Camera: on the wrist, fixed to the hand. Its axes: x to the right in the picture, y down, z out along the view.
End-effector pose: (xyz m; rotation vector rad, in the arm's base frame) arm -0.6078 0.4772 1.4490 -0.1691 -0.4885 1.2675
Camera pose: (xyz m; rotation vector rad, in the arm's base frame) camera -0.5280 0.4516 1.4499 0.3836 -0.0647 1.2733
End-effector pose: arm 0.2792 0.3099 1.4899 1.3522 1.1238 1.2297
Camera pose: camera 0.2459 0.3144 1.4131 1.7326 1.6509 0.8308
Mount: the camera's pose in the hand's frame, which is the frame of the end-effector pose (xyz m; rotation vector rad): -0.0069 -0.0777 -0.0307 0.6411 0.0079 -0.0922
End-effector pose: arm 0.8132 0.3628 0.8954 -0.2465 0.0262 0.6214
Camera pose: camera 0.8541 0.2906 0.8834 0.3686 0.2167 0.4922
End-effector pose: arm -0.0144 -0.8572 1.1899 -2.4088 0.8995 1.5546
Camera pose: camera 0.0503 -0.8041 1.1945 -1.9588 1.0670 1.0132
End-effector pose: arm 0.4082 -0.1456 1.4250 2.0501 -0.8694 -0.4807
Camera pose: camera 0.4536 -0.0918 1.3794 2.6791 -1.0167 -0.2562
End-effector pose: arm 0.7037 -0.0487 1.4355 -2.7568 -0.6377 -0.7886
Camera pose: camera 0.6489 0.0083 1.4633 -2.1511 -0.8448 -0.4940
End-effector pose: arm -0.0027 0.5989 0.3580 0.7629 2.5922 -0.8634
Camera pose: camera -0.0450 0.5627 0.4207 0.7954 2.3674 -1.7601
